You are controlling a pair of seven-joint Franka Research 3 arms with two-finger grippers.
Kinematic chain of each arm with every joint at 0, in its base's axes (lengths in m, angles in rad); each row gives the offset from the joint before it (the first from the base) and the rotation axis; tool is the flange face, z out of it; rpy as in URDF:
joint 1: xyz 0 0 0.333 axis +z
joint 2: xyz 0 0 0 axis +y
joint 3: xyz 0 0 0.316 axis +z
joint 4: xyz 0.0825 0 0 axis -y
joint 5: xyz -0.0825 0 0.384 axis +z
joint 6: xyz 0 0 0 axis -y
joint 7: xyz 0.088 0 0 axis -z
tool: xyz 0 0 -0.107 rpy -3.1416 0 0
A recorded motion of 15 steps. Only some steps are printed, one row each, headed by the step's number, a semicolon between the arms.
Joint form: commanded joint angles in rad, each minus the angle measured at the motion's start. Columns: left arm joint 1, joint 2, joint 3, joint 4, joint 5, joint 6, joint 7; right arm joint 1, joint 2, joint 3, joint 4, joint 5, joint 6, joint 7.
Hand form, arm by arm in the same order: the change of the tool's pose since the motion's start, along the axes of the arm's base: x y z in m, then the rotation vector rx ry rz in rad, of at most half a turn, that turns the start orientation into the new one. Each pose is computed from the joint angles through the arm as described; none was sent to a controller.
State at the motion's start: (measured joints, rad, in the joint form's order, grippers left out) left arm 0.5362 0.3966 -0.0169 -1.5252 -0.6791 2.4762 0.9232; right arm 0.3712 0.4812 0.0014 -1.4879 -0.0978 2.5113 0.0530
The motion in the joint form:
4: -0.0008 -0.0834 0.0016 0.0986 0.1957 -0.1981 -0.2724; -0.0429 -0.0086 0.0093 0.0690 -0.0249 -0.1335 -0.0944
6: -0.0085 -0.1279 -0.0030 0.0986 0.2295 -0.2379 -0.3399; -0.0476 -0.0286 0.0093 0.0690 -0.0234 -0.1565 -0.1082
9: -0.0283 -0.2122 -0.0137 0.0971 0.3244 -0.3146 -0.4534; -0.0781 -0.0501 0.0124 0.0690 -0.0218 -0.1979 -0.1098
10: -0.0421 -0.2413 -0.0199 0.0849 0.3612 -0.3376 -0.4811; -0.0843 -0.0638 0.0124 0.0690 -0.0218 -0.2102 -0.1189
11: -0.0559 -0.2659 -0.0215 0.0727 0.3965 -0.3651 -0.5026; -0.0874 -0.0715 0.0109 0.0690 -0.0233 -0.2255 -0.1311
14: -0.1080 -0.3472 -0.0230 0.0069 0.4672 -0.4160 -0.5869; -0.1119 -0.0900 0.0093 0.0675 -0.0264 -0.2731 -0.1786
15: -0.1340 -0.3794 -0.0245 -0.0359 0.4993 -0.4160 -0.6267; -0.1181 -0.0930 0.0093 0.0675 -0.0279 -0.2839 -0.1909
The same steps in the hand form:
4: -0.0100 -0.0206 0.0882 -0.0323 0.0808 0.0482; 0.0094 -0.0265 0.0249 -0.0877 0.0331 0.0424
6: -0.0169 -0.0359 0.1141 -0.0446 0.0909 0.0652; 0.0066 -0.0315 0.0367 -0.0948 0.0348 0.0468
9: -0.0323 -0.0683 0.1594 -0.0274 0.1261 0.0879; 0.0076 -0.0533 0.0471 -0.0995 0.0553 0.0164
10: -0.0359 -0.0842 0.1688 -0.0121 0.1466 0.0825; 0.0060 -0.0587 0.0555 -0.1038 0.0532 0.0167
11: -0.0400 -0.0970 0.1744 0.0035 0.1743 0.0770; 0.0049 -0.0625 0.0591 -0.1141 0.0588 0.0218
14: -0.0530 -0.1386 0.1840 0.0141 0.2346 0.0822; 0.0041 -0.0829 0.0657 -0.1484 0.0846 0.0344
15: -0.0567 -0.1566 0.1812 0.0214 0.2560 0.0898; 0.0041 -0.0877 0.0665 -0.1574 0.0912 0.0385

